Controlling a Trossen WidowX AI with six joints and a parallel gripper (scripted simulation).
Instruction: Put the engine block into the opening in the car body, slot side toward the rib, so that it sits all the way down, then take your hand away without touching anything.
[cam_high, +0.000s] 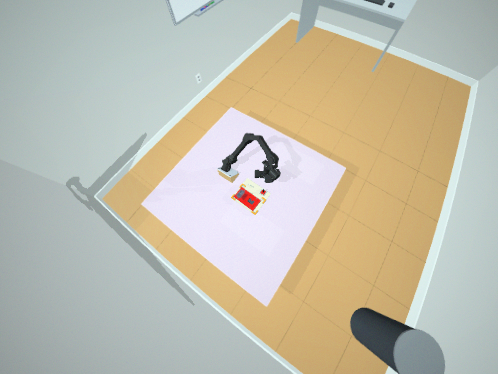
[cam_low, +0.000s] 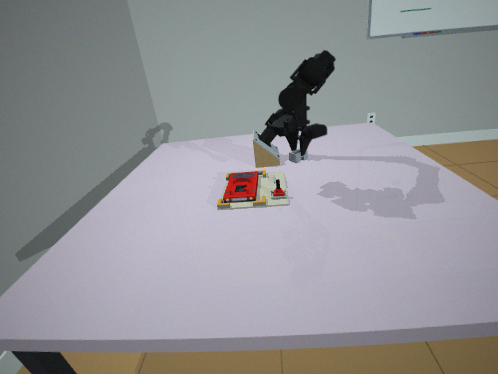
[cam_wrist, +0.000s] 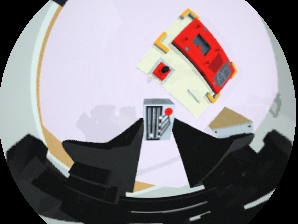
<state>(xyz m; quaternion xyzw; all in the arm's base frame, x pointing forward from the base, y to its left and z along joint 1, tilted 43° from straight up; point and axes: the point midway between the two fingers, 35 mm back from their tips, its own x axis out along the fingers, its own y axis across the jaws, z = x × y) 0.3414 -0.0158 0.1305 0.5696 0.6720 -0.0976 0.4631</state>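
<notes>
Right now my gripper tip is 160 mm to the left of the cream base plate, 120 mm above it and 50 mm past it. From my gripper tip the other things lie so: black upright stick: 100 mm below, 70 mm to the right, 20 mm ahead; engine block: 10 mm below.
</notes>
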